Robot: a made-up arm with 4 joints.
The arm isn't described. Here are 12 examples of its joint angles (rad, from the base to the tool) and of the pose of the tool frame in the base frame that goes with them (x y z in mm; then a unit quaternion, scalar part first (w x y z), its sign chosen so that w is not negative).
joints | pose
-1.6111 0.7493 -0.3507 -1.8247 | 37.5 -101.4 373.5 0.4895 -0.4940 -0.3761 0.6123
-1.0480 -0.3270 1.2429 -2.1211 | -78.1 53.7 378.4 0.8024 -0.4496 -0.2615 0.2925
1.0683 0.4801 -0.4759 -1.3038 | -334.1 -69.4 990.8 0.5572 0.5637 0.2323 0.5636
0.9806 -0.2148 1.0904 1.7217 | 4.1 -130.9 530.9 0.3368 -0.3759 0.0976 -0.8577
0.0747 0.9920 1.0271 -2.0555 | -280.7 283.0 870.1 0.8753 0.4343 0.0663 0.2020
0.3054 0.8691 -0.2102 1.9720 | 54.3 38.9 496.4 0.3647 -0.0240 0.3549 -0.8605
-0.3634 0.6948 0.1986 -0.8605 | -241.0 346.6 670.2 0.9648 0.2012 -0.0980 0.1379
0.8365 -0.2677 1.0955 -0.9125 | -256.6 312.1 755.5 0.9279 0.0304 0.3622 0.0828
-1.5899 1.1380 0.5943 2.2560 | 167.1 -185.1 605.0 0.0255 -0.5822 -0.1948 0.7890
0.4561 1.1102 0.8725 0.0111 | 117.2 244.5 622.3 0.5563 0.1540 0.5096 -0.6381
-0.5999 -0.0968 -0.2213 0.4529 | 9.5 285.1 528.9 0.9337 -0.0853 -0.3205 -0.1346
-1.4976 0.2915 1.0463 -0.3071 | 179.5 251.4 804.1 0.6824 0.1809 -0.5942 -0.3853
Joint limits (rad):
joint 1: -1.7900..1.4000
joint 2: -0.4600..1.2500
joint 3: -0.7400..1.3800
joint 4: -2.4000..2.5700
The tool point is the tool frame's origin. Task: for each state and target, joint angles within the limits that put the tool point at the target. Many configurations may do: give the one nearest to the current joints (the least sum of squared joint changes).
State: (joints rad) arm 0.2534 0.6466 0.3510 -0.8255
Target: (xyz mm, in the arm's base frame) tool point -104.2 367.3 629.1
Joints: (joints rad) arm -0.3703 0.3760 0.5731 -0.6605
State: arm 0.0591 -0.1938 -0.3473 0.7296
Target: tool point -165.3 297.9 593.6
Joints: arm 0.1799 -0.2374 -0.4380 0.6843
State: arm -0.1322 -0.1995 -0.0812 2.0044
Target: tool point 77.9 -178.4 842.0
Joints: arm -0.4208 -0.4356 0.2836 2.5437
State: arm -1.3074 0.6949 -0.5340 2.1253
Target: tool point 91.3 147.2 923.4
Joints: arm -1.7760 0.5366 -0.6504 1.7571
